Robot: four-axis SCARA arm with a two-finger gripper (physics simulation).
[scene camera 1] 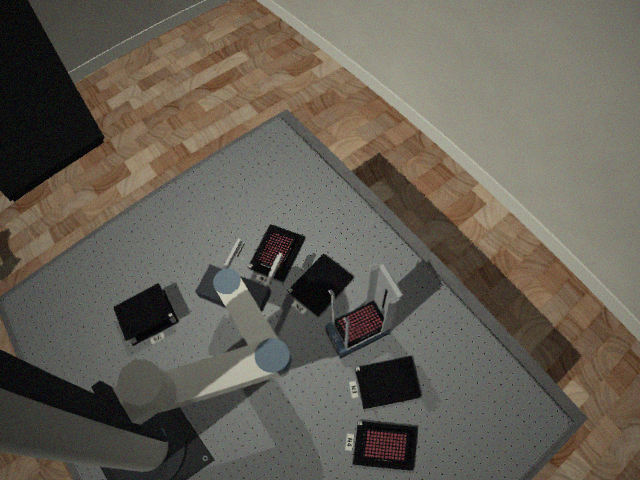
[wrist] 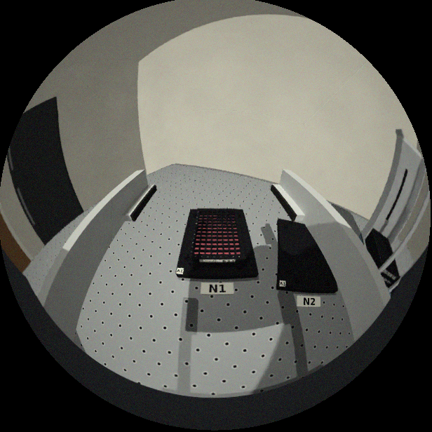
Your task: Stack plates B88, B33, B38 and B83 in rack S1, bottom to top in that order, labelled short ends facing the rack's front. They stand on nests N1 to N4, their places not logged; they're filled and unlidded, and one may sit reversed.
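Where they show: gripper, fingertip midpoint: (scene camera 1: 260, 247); arm's base, origin of the base link: (scene camera 1: 146, 446).
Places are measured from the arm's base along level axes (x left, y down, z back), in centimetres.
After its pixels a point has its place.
Observation:
My gripper (scene camera 1: 254, 260) (wrist: 213, 176) is partly open and empty, its fingers spread on either side of nest N1 in the wrist view, back from the plate. A dark plate with red wells (scene camera 1: 276, 248) {y -3.8, x 26.1, z -66.4 cm} (wrist: 217, 235) sits on nest N1 (wrist: 240, 272), its labelled short end toward the wrist camera; the code is unreadable. Nest N2 (scene camera 1: 321, 284) {y -2.5, x 8.4, z -70.2 cm} (wrist: 305, 260) and nest N3 (scene camera 1: 388, 383) {y -2.5, x -27.1, z -66.3 cm} are bare. Another red-welled plate (scene camera 1: 386, 445) {y -3.9, x -40.1, z -54.5 cm} sits on nest N4. Rack S1 (scene camera 1: 336, 339) {y -6.2, x -8.7, z -62.4 cm} (wrist: 411, 172) holds a red-welled plate (scene camera 1: 361, 321) {y -8.6, x -9.5, z -70.6 cm} at the top of its contents; how many lie beneath is unclear.
A black block (scene camera 1: 145, 313) {y -7.3, x 31.4, z -22.0 cm} stands on the left side of the perforated table (scene camera 1: 206, 206) {y -1.2, x 55.4, z -57.4 cm}, beside a small tag. The rack's tall back panel and front posts rise right of N2. The arm spans the table's lower left. A large black box (scene camera 1: 41, 103) is at the upper left.

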